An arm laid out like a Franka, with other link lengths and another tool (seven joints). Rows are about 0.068 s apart.
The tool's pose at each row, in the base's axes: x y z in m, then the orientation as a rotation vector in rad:
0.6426 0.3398 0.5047 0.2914 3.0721 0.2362
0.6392 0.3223 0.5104 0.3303 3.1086 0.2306
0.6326 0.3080 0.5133 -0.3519 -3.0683 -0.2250
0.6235 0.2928 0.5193 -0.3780 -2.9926 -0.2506
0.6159 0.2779 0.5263 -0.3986 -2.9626 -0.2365
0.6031 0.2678 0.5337 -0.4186 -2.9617 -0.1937
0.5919 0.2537 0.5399 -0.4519 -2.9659 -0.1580
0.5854 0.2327 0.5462 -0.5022 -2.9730 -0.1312
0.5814 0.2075 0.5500 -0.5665 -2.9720 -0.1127
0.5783 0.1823 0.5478 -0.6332 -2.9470 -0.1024
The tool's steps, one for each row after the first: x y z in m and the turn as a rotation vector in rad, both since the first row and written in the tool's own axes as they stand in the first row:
-0.0002 -0.0167 -0.0084 0.0096 0.0371 0.0253
0.0035 -0.0314 -0.0138 0.0165 0.0873 0.0458
0.0093 -0.0468 -0.0225 0.0032 0.1567 0.0743
0.0137 -0.0616 -0.0320 0.0139 0.1826 0.0924
0.0241 -0.0726 -0.0416 0.0426 0.1802 0.1051
0.0322 -0.0874 -0.0505 0.0662 0.1694 0.1256
0.0344 -0.1080 -0.0602 0.0835 0.1517 0.1563
0.0334 -0.1326 -0.0679 0.0955 0.1377 0.1972
0.0317 -0.1579 -0.0696 0.1035 0.1450 0.2444

